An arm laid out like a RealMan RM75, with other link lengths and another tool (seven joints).
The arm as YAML. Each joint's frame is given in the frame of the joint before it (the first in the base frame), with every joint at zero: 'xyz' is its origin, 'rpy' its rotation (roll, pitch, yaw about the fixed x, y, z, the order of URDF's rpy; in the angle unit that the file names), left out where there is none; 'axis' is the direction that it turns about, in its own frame. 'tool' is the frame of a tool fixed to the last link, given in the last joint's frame.
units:
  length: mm
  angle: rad
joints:
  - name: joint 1
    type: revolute
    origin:
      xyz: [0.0, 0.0, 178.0]
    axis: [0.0, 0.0, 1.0]
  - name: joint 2
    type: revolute
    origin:
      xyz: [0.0, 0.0, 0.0]
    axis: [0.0, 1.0, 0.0]
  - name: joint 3
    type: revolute
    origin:
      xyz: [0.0, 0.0, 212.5]
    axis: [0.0, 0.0, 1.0]
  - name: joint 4
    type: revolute
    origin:
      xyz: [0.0, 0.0, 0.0]
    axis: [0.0, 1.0, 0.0]
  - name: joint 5
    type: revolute
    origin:
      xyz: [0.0, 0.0, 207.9]
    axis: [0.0, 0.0, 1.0]
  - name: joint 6
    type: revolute
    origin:
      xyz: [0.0, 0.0, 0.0]
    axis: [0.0, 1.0, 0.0]
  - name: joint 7
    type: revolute
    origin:
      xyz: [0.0, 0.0, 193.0]
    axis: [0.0, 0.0, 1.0]
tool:
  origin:
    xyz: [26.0, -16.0, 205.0]
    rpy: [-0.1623, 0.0, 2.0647]
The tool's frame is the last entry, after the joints.
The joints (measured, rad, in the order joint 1, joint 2, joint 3, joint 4, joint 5, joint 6, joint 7), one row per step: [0.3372, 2.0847, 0.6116, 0.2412, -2.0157, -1.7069, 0.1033]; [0.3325, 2.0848, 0.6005, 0.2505, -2.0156, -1.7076, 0.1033]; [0.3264, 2.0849, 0.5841, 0.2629, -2.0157, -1.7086, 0.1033]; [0.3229, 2.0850, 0.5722, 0.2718, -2.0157, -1.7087, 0.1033]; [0.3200, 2.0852, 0.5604, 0.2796, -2.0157, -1.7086, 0.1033]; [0.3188, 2.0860, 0.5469, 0.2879, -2.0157, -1.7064, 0.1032]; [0.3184, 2.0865, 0.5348, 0.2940, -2.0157, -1.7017, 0.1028]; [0.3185, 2.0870, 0.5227, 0.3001, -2.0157, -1.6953, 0.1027]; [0.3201, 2.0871, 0.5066, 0.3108, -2.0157, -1.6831, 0.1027]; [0.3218, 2.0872, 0.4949, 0.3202, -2.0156, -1.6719, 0.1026]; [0.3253, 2.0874, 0.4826, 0.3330, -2.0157, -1.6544, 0.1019]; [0.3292, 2.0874, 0.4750, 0.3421, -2.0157, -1.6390, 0.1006]
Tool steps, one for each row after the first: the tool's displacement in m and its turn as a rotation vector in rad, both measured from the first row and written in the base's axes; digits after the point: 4 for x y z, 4 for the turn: [-0.0024, -0.0012, -0.0038, -0.0087, 0.0051, 0.0058]; [-0.0060, -0.0030, -0.0095, -0.0217, 0.0115, 0.0146]; [-0.0088, -0.0040, -0.0138, -0.0316, 0.0161, 0.0213]; [-0.0117, -0.0050, -0.0182, -0.0416, 0.0199, 0.0277]; [-0.0154, -0.0056, -0.0238, -0.0547, 0.0240, 0.0353]; [-0.0180, -0.0056, -0.0296, -0.0681, 0.0257, 0.0401]; [-0.0205, -0.0053, -0.0359, -0.0829, 0.0274, 0.0441]; [-0.0242, -0.0043, -0.0452, -0.1051, 0.0309, 0.0495]; [-0.0270, -0.0034, -0.0526, -0.1229, 0.0343, 0.0529]; [-0.0303, -0.0015, -0.0621, -0.1456, 0.0389, 0.0555]; [-0.0324, 0.0005, -0.0693, -0.1626, 0.0409, 0.0558]
